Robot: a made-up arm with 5 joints.
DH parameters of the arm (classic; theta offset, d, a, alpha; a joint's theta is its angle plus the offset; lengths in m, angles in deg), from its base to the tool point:
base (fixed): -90 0.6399 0.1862 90
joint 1: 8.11 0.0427 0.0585 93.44
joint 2: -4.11 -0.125 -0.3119 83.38
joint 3: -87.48 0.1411 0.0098 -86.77
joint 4: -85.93 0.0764 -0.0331 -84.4
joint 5: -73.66 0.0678 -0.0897 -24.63
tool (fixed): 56.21 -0.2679 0 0
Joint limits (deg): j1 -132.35..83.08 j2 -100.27..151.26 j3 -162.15..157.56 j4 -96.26..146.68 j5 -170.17..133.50
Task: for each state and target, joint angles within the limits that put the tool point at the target. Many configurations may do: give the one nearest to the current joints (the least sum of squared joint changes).
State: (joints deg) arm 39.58 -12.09 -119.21 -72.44 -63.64
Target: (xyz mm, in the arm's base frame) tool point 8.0 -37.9 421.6
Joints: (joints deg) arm 58.54 20.80 -116.85 -85.78 -58.71
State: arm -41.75 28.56 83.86 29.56 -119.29
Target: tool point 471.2 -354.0 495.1
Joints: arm -76.65 76.98 98.52 8.21 -155.88
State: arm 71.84 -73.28 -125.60 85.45 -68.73
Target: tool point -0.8 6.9 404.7
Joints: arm 54.05 -42.22 -134.62 83.76 -58.85
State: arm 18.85 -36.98 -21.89 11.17 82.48
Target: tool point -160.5 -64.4 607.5
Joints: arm -11.57 -14.71 3.62 -10.36 43.79
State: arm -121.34 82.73 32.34 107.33 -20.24
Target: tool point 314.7 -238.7 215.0
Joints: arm -108.03 94.74 34.91 116.58 -24.04
